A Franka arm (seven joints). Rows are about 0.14 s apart.
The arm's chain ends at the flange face. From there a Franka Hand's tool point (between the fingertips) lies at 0.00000 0.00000 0.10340 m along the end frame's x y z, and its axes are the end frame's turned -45 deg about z.
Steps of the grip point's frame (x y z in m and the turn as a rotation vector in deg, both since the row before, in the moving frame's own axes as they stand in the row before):
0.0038, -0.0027, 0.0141, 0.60, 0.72, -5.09
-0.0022, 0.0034, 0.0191, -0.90, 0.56, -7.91
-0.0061, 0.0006, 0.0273, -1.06, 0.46, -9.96
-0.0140, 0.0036, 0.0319, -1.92, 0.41, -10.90
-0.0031, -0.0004, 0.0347, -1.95, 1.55, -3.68
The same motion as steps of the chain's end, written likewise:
0.0007, -0.0029, 0.0141, 0.93, 0.08, -5.09
-0.0010, 0.0037, 0.0191, -0.24, 1.03, -7.91
-0.0059, 0.0041, 0.0273, -0.42, 1.07, -9.96
-0.0105, 0.0108, 0.0320, -1.07, 1.65, -10.90
-0.0070, 0.0015, 0.0348, -0.28, 2.47, -3.68

